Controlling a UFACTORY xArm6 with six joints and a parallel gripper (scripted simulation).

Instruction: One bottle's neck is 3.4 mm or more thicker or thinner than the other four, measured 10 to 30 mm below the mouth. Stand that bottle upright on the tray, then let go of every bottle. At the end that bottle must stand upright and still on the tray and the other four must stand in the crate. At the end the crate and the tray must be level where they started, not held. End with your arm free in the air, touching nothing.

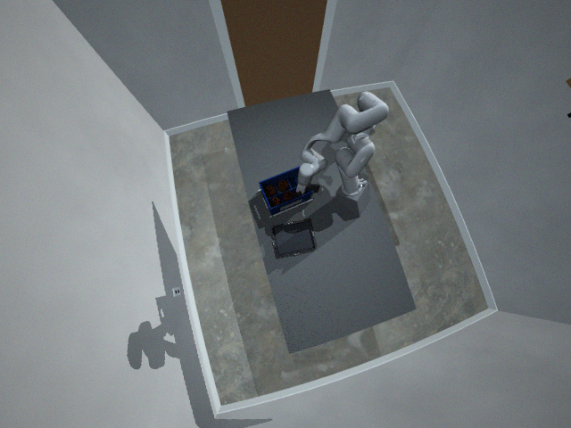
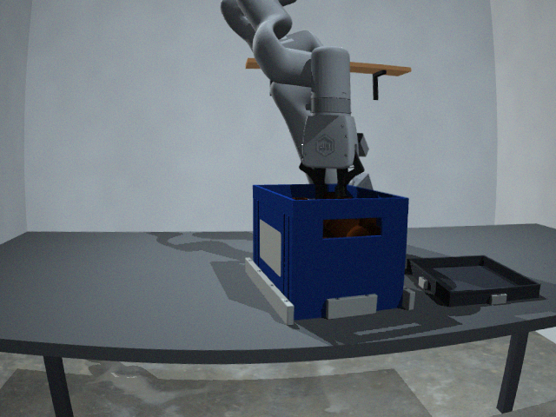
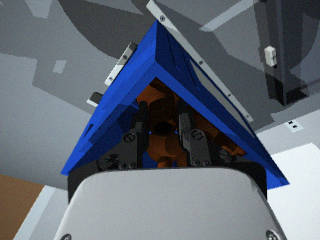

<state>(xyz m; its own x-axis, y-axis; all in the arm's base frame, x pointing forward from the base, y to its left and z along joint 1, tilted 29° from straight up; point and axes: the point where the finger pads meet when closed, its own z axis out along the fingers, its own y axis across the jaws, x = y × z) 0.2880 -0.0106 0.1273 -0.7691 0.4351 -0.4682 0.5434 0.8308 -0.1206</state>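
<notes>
My gripper is now 10 cm short of the bottle, 7 cm to the left of it and 7 cm above it. Round my hand: blue crate (9 cm ahead, 7 cm below, 3 cm to the right); then dark tray (26 cm to the left, 15 cm below, 11 cm ahead).
</notes>
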